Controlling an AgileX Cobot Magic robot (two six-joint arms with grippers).
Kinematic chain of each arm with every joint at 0, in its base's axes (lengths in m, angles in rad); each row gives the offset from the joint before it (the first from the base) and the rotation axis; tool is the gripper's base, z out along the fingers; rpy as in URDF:
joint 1: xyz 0 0 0.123 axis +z
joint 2: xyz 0 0 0 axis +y
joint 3: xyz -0.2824 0 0.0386 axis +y
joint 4: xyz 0.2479 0 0.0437 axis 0.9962 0 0.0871
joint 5: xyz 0 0 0 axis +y
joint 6: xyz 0.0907 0 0.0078 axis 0.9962 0 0.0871
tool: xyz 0 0 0 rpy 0 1.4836 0
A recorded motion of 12 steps. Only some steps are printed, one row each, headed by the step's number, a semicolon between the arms.
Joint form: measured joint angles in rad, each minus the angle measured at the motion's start. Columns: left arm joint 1, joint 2, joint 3, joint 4, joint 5, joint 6; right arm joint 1, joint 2, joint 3, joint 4, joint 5, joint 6.
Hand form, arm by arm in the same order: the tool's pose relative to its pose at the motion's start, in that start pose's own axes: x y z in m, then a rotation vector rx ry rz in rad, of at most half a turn. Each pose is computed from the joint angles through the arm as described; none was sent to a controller.
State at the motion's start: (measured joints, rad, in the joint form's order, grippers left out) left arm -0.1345 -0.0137 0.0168 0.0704 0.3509 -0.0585; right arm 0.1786 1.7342 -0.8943 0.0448 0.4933 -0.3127
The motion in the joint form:
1: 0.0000 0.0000 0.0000 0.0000 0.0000 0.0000; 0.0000 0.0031 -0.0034 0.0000 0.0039 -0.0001
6: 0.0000 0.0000 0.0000 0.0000 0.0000 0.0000; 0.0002 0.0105 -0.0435 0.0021 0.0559 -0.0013
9: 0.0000 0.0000 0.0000 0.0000 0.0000 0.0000; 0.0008 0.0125 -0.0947 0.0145 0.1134 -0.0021
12: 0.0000 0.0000 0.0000 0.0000 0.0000 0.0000; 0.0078 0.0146 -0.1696 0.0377 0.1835 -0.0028
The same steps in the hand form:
1: 0.0000 0.0000 0.0000 0.0000 0.0000 0.0000; -0.0004 -0.0001 0.0005 -0.0011 0.0034 -0.0001
6: 0.0000 0.0000 0.0000 0.0000 0.0000 0.0000; -0.0071 -0.0015 -0.0029 -0.0094 0.0211 -0.0004
9: 0.0000 0.0000 0.0000 0.0000 0.0000 0.0000; -0.0167 -0.0030 -0.0100 -0.0206 0.0263 0.0073
12: 0.0000 0.0000 0.0000 0.0000 0.0000 0.0000; -0.0321 -0.0029 -0.0214 -0.0388 0.0181 0.0157

